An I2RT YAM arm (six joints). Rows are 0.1 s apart.
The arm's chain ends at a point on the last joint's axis. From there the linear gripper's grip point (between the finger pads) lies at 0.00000 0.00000 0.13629 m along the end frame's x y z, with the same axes.
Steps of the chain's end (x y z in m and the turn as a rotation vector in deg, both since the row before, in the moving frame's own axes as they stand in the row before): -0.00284 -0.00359 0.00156 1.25 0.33 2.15; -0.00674 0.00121 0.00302 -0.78 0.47 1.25; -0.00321 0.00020 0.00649 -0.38 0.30 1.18; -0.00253 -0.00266 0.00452 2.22 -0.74 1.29; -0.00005 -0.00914 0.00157 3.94 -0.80 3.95; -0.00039 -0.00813 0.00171 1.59 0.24 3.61; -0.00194 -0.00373 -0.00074 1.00 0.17 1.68; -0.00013 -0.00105 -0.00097 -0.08 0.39 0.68; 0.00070 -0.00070 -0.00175 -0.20 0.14 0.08; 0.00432 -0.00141 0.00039 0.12 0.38 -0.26
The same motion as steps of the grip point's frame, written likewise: -0.00200 -0.00655 0.00153 1.25 0.33 2.15; -0.00564 0.00308 0.00300 -0.78 0.47 1.25; -0.00251 0.00111 0.00649 -0.38 0.30 1.18; -0.00423 -0.00796 0.00441 2.22 -0.74 1.29; -0.00163 -0.01856 0.00123 3.94 -0.80 3.95; 0.00030 -0.01189 0.00166 1.59 0.24 3.61; -0.00150 -0.00610 -0.00076 1.00 0.17 1.68; 0.00080 -0.00085 -0.00097 -0.08 0.39 0.68; 0.00103 -0.00022 -0.00175 -0.20 0.14 0.08; 0.00522 -0.00170 0.00039 0.12 0.38 -0.26
